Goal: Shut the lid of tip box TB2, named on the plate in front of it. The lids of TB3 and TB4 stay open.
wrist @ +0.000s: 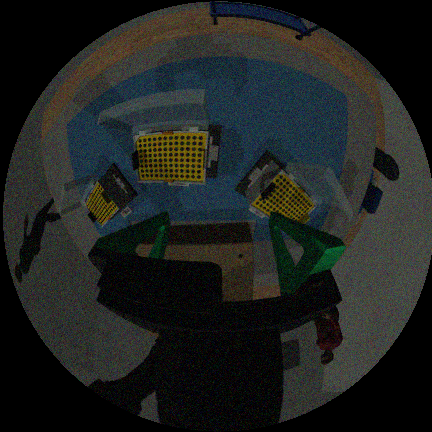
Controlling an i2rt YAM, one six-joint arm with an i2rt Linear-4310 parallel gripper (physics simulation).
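Places are measured from the arm's base along level axes (x left, y ahead, z down), in millimetres.
Pixels of known places: gripper, fingertip midpoint: [218,216].
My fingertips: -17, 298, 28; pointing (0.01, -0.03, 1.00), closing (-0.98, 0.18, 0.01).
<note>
For each thing: its top centre in the pictures, then the offset to it from my fingertips, as dx, dy, dz. Level surfaces: height alone.
- largest-looking box, middle of its top: [163,160] +84, +16, +91
- second box, middle of its top: [95,209] +274, -105, +91
- third box, middle of its top: [289,209] -131, -30, +91
- blue mat, its level: dz +165
Three tip boxes with yellow, hole-dotted racks stand in the wrist view. The largest-looking box [172,157] is left of centre, with its clear lid [160,107] open on its far side. A second box [101,204] is at the left, with its clear lid [75,194] open to the left. A third box [284,196] is at the right, with its clear lid [336,187] open on its right side. The name plates are too small and dark to read, so I cannot tell which is TB2. My gripper [218,216] is open and empty, its green fingers wide apart, nearer the camera than the boxes.
The boxes are on a blue mat [285,90] with a grey surround and a wooden border [135,29]. A brown block [237,265] with a dark far side shows between the fingers. A blue, dark-framed object [260,14] is at the far edge. Dark objects [386,164] are at the right.
</note>
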